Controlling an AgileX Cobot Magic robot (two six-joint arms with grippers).
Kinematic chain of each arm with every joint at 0, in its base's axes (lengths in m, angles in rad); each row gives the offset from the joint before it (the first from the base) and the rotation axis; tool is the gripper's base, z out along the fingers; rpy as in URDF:
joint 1: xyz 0 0 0.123 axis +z
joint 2: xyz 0 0 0 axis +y
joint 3: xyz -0.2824 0 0.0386 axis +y
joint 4: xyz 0.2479 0 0.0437 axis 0.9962 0 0.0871
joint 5: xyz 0 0 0 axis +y
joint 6: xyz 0.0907 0 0.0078 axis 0.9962 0 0.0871
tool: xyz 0 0 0 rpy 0 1.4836 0
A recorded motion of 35 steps. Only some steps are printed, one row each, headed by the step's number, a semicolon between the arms.
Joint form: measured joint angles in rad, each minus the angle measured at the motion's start. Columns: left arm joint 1, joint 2, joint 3, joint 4, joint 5, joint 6; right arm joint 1, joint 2, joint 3, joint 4, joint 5, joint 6.
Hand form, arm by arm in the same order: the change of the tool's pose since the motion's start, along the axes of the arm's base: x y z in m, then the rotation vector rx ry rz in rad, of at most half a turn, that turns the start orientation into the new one. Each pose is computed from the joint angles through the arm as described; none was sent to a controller.
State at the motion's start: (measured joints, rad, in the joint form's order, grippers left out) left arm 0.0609 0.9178 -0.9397 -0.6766 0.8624 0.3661; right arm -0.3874 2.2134 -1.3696 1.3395 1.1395 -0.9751
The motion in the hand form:
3: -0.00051 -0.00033 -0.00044 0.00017 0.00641 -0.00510; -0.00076 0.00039 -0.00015 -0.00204 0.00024 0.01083
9: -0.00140 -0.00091 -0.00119 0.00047 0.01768 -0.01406; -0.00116 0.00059 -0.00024 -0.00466 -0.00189 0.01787
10: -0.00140 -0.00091 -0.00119 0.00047 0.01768 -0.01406; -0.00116 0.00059 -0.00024 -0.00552 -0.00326 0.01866
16: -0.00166 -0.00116 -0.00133 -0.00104 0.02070 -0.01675; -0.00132 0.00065 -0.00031 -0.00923 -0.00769 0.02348
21: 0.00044 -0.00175 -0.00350 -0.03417 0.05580 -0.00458; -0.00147 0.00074 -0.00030 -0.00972 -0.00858 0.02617
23: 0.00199 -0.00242 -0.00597 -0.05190 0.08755 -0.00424; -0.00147 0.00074 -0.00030 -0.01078 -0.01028 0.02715
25: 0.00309 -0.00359 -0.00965 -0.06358 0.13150 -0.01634; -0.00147 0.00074 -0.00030 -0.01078 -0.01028 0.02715
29: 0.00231 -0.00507 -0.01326 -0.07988 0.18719 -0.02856; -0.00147 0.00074 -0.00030 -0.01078 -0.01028 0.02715
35: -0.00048 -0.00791 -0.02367 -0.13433 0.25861 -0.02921; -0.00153 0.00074 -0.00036 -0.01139 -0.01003 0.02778
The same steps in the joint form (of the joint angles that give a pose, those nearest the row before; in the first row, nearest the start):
3: 0.0000 0.0000 0.0000 0.0000 0.0082 0.0000; 0.0000 0.0000 0.0000 -0.0079 0.0062 -0.0023
9: 0.0000 0.0000 0.0000 0.0000 0.0226 0.0000; 0.0000 0.0000 0.0000 -0.0122 0.0094 -0.0065
10: 0.0000 0.0000 0.0000 0.0000 0.0226 0.0000; 0.0000 0.0000 0.0000 -0.0122 0.0094 -0.0083
16: 0.0000 0.0000 0.0000 -0.0016 0.0266 0.0000; 0.0000 0.0000 0.0000 -0.0141 0.0103 -0.0148
21: 0.0000 0.0112 0.0000 -0.0077 0.0370 -0.0366; 0.0000 0.0000 0.0000 -0.0154 0.0119 -0.0163
23: 0.0000 0.0219 0.0000 -0.0113 0.0531 -0.0561; 0.0000 0.0000 0.0000 -0.0154 0.0119 -0.0185
25: 0.0000 0.0352 0.0000 -0.0139 0.0846 -0.0692; 0.0000 0.0000 0.0000 -0.0154 0.0119 -0.0185
29: 0.0000 0.0448 0.0000 -0.0139 0.1282 -0.0942; 0.0000 0.0000 0.0000 -0.0154 0.0119 -0.0185
35: 0.0000 0.0448 0.0360 -0.0446 0.1558 -0.1278; 0.0000 0.0000 0.0000 -0.0163 0.0119 -0.0186

